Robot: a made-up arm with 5 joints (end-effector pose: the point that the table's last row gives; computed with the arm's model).
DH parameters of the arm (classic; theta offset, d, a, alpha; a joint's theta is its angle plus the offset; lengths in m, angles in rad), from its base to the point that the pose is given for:
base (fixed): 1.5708 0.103 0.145 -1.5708
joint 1: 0 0.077 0.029 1.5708
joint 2: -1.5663 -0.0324 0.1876 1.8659
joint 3: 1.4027 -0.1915 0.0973 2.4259
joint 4: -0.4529 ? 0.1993 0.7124
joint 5: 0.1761 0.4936 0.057 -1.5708
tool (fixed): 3.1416 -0.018 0 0
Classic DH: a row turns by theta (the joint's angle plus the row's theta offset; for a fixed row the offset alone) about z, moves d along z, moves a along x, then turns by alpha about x.
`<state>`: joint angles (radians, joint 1 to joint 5).
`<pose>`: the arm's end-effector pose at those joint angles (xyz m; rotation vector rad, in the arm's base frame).
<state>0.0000 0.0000 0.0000 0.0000 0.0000</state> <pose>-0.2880 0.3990 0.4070 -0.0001 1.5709 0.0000</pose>
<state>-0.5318 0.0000 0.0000 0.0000 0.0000</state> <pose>-0.2880 0.2098 0.4939 0.4167 1.5304 0.4168</pose>
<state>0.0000 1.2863 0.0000 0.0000 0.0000</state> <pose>-0.3522 0.0347 0.4070 -0.9972 1.3305 0.9971</pose>
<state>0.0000 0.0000 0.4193 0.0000 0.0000</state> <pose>-0.3581 0.4522 0.2310 0.0920 1.1677 -0.0894</pose>
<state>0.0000 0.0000 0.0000 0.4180 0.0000</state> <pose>-0.2081 0.3119 0.5341 0.1813 1.8759 0.2599</pose>
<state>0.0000 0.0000 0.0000 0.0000 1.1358</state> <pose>-0.2258 0.3990 0.3904 -0.0001 2.7067 0.0000</pose>
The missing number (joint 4, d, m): -0.5613
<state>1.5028 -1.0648 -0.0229 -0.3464 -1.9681</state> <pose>0.0209 0.2514 -0.2497 -1.8609 -1.1967 -0.5020</pose>
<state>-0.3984 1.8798 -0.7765 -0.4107 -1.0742</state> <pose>-0.2104 -0.1203 0.4055 -0.8042 -0.0476 1.8900</pose>
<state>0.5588 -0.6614 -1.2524 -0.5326 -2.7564</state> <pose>0.0291 0.4332 0.3491 -0.6308 -0.4439 0.0081</pose>
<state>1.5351 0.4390 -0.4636 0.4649 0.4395</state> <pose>-0.0143 0.6653 -0.0535 0.6649 -2.4818 1.6433</pose>
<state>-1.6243 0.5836 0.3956 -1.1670 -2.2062</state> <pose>-0.1865 0.4317 0.3232 0.6509 -1.5701 -1.3050</pose>
